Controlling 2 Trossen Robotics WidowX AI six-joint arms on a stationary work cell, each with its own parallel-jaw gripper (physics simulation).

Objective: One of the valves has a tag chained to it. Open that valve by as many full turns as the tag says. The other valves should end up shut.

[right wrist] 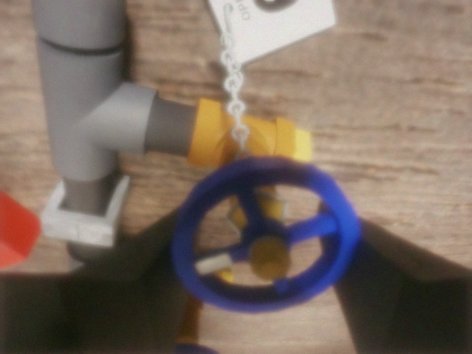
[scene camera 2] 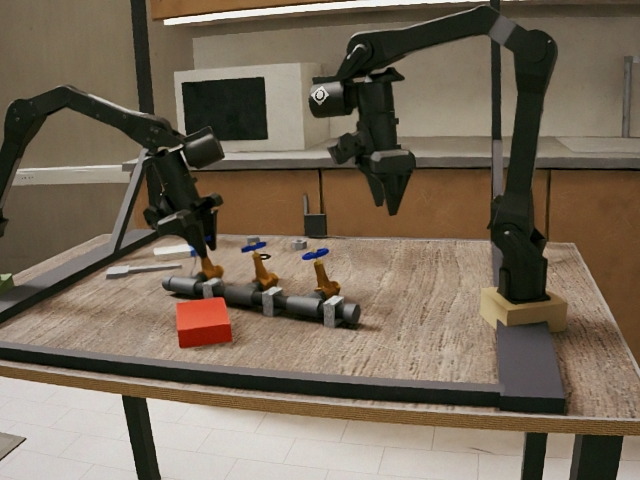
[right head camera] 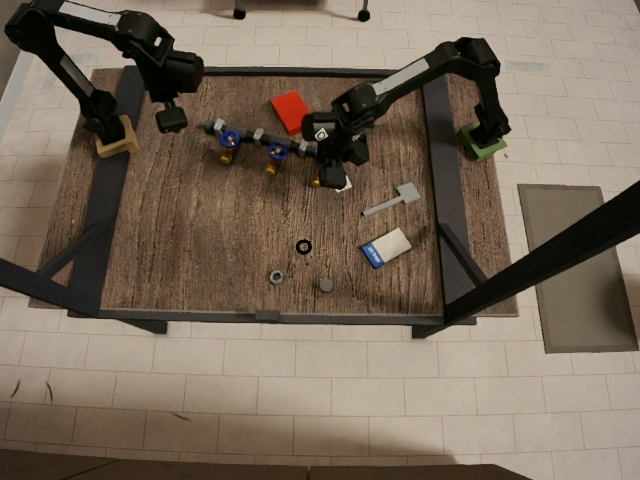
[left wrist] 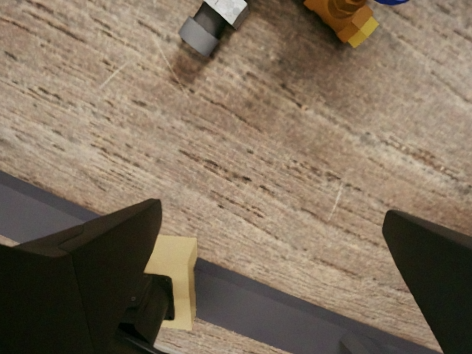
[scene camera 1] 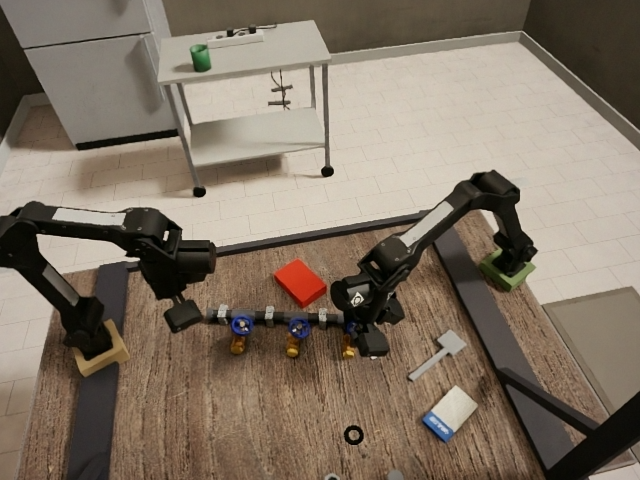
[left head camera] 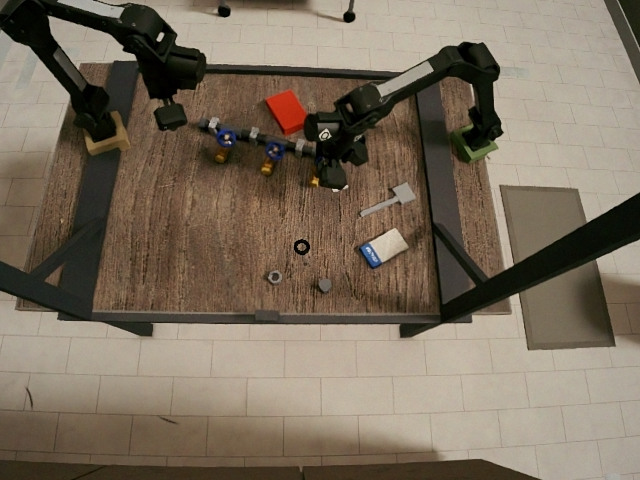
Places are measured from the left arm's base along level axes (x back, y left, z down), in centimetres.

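Pixels of known places: left gripper, fingertip midpoint: [scene camera 2: 385, 210] [left wrist: 272, 215]; right gripper, fingertip midpoint: [right wrist: 258, 212] [scene camera 2: 209, 254] [right head camera: 319, 169] [scene camera 1: 349, 338] [left head camera: 316, 169]; left arm's base, origin of the base link: [scene camera 2: 523, 295] [right head camera: 112, 133] [left wrist: 145, 295] [scene camera 1: 96, 344] [left head camera: 102, 130]; right arm's base, origin of the base link: [right head camera: 484, 137] [scene camera 1: 508, 264] [left head camera: 476, 139].
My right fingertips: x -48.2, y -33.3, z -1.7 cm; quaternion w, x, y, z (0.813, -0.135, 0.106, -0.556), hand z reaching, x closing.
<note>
For each thing: its top centre in the pictures, then the offset to it from my right fingertips. "*": a spot on its surface instead.
- tagged valve, surface spot: [right wrist: 287, 140] [scene camera 1: 354, 350] * dx -0.2, dy -1.6, dz +3.3 cm
- valve's blue handwheel, middle of its top: [right wrist: 268, 276] dx -1.8, dy -0.6, dz -3.6 cm
- middle valve, surface spot: [scene camera 2: 264, 276] [scene camera 1: 290, 336] * dx +9.9, dy +9.4, dz +2.4 cm
- left valve, surface spot: [scene camera 2: 324, 279] [scene camera 1: 237, 332] * dx +19.7, dy +16.9, dz +1.5 cm
- red block, middle of its top: [scene camera 2: 201, 312] [scene camera 1: 299, 279] [left head camera: 287, 109] [right head camera: 292, 109] dx -1.0, dy +22.7, dz +3.2 cm
- grey mallet-shaped tool, middle of its top: [scene camera 2: 144, 267] [scene camera 1: 434, 355] [right head camera: 389, 200] [left head camera: 386, 200] dx -15.0, dy -12.5, dz +5.1 cm
- white box, middle of its top: [scene camera 1: 451, 412] [scene camera 2: 177, 248] [right head camera: 387, 247] [left head camera: 384, 247] dx -8.5, dy -24.2, dz +4.7 cm
- black ring, middle of its top: [scene camera 1: 354, 434] [left head camera: 301, 246] [right head camera: 303, 246] dx +10.5, dy -15.9, dz +6.0 cm
- nut, middle of its top: [scene camera 2: 299, 241] [left head camera: 275, 276] [right head camera: 276, 276] dx +19.5, dy -21.0, dz +4.6 cm
- grey cylinder, middle of its top: [scene camera 1: 395, 478] [scene camera 2: 253, 236] [right head camera: 326, 284] [left head camera: 325, 284] dx +9.2, dy -27.4, dz +4.2 cm
Three valves with blue handwheels stand along a grey pipe [scene camera 1: 281, 317] [scene camera 2: 240, 296]. The tagged valve [scene camera 1: 348, 349] [scene camera 2: 209, 268] [right wrist: 287, 140] is at the right in scene camera 1. Its white tag [right wrist: 287, 27] [right head camera: 343, 184] hangs on a chain; its number is cut off in the right wrist view. My right gripper [right wrist: 258, 212] [scene camera 2: 208, 250] is shut on this valve's blue handwheel [right wrist: 184, 240], one finger at each side of the rim. The middle valve [scene camera 1: 293, 347] [scene camera 2: 264, 276] and the left valve [scene camera 1: 238, 343] [scene camera 2: 324, 279] stand untouched. My left gripper [left wrist: 272, 215] [scene camera 2: 386, 206] is open and empty, high above the table.
A red block [left head camera: 286, 111] [scene camera 2: 203, 322] lies behind the pipe in the head views. A grey mallet-shaped tool [left head camera: 403, 193], a blue and white box [left head camera: 383, 248], a black ring [left head camera: 295, 247], a nut [left head camera: 269, 281] and a grey cylinder [left head camera: 324, 285] lie nearer the front edge.
</note>
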